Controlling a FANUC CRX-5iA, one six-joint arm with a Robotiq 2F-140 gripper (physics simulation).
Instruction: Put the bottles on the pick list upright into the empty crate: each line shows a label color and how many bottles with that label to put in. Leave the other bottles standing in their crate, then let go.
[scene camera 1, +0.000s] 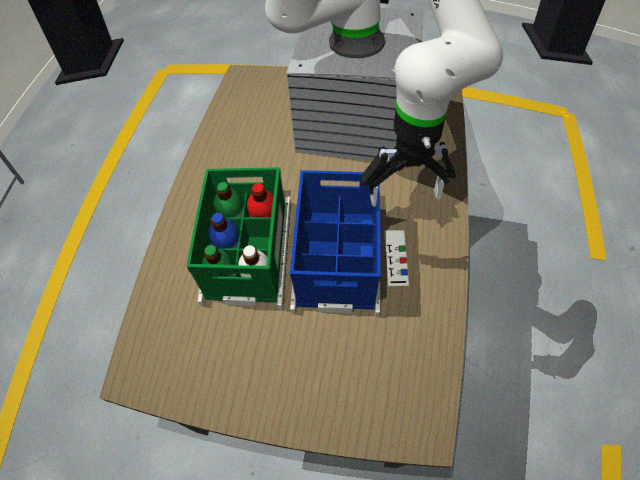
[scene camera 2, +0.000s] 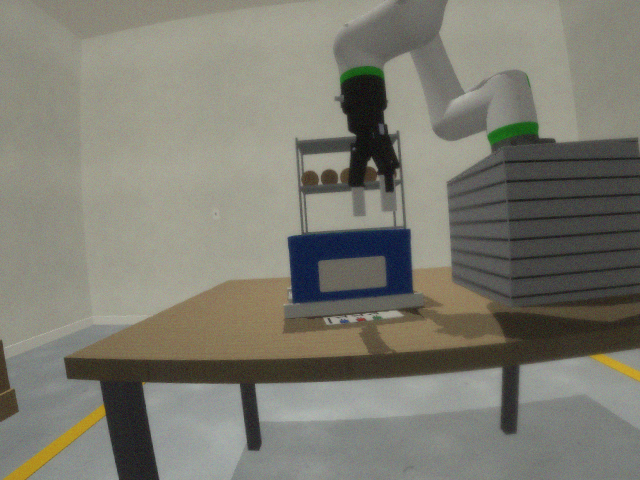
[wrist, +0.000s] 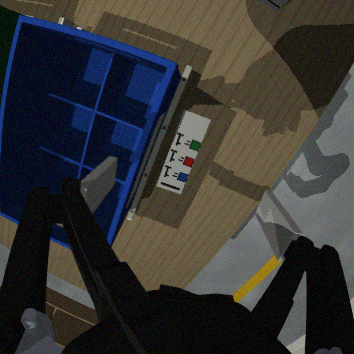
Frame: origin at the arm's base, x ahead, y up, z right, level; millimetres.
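Seen in the pictures: gripper, between the fingertips: (scene camera 1: 405, 197) (scene camera 2: 372, 214) (wrist: 189, 187); arm's base, origin of its link: (scene camera 1: 357, 42).
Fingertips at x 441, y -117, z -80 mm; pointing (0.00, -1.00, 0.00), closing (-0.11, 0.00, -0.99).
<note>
Pixels of each thing's top centre, then the offset from my fingertips to it. Level surfaces: height alone.
- pick list, centre of its top: (wrist: 181, 154) (scene camera 2: 363, 316) (scene camera 1: 396, 257) dy -209, dx +32, dz +3 mm
- green crate, centre of its top: (scene camera 1: 234, 214) dy -35, dx +6, dz +383 mm
- red bottle, centre of its top: (scene camera 1: 257, 187) dy -47, dx -76, dz +336 mm
- blue bottle, centre of its top: (scene camera 1: 217, 217) dy -47, dx +5, dz +427 mm
- white bottle, centre of its top: (scene camera 1: 249, 250) dy -47, dx +95, dz +345 mm
- blue crate, centre of its top: (wrist: 57, 154) (scene camera 1: 337, 219) (scene camera 2: 344, 232) dy -35, dx +29, dz +151 mm
- wooden table, height of its surface: dy -210 mm
The pick list (scene camera 1: 397, 257) (scene camera 2: 363, 317) (wrist: 184, 152) lies right of the blue crate and shows green 1, red 1, blue 1. The green crate (scene camera 1: 235, 283) holds two green-capped bottles (scene camera 1: 226, 199) (scene camera 1: 211, 256), a red bottle (scene camera 1: 259, 200), a blue bottle (scene camera 1: 223, 231) and a white bottle (scene camera 1: 251, 258), all upright; its middle right compartment is empty. No bottle shows in the blue crate (scene camera 1: 334, 291) (scene camera 2: 351, 243) (wrist: 158, 95). My gripper (scene camera 1: 406, 195) (scene camera 2: 373, 200) (wrist: 189, 187) is wide open and empty, above and right of the blue crate's back right part.
White rails (scene camera 1: 287, 248) (scene camera 2: 354, 304) border the crates on the wooden table (scene camera 1: 289, 372) (scene camera 2: 222, 335). The grey ribbed robot base block (scene camera 1: 341, 113) (scene camera 2: 558, 222) stands behind the crates. A shelf rack (scene camera 2: 298, 170) with round brown things stands beyond the table.
</note>
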